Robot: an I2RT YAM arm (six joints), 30 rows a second.
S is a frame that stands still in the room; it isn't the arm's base.
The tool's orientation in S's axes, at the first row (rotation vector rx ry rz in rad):
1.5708, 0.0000, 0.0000
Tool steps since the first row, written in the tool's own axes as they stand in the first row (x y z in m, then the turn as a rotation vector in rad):
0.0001, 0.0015, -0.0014, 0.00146, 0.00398, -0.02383
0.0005, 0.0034, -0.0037, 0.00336, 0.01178, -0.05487
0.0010, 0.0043, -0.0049, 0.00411, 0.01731, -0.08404
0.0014, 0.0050, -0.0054, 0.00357, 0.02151, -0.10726
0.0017, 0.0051, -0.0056, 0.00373, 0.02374, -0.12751
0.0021, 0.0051, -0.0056, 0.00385, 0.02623, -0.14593
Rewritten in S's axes. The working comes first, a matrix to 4 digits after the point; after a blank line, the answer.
The tool's axes in the first row as the columns of a matrix, in S's axes (used below as rounded here):
1.0000, 0.0000, 0.0000
0.0000, 0.0000, -1.0000
0.0000, 1.0000, 0.0000

0.0001, 0.0014, 0.0015, 0.00146, 0.02383, 0.00398
0.0005, 0.0037, 0.0034, 0.00336, 0.05487, 0.01178
0.0010, 0.0049, 0.0043, 0.00411, 0.08404, 0.01731
0.0014, 0.0054, 0.0050, 0.00357, 0.10726, 0.02151
0.0017, 0.0056, 0.0051, 0.00373, 0.12751, 0.02374
0.0021, 0.0056, 0.0051, 0.00385, 0.14593, 0.02623

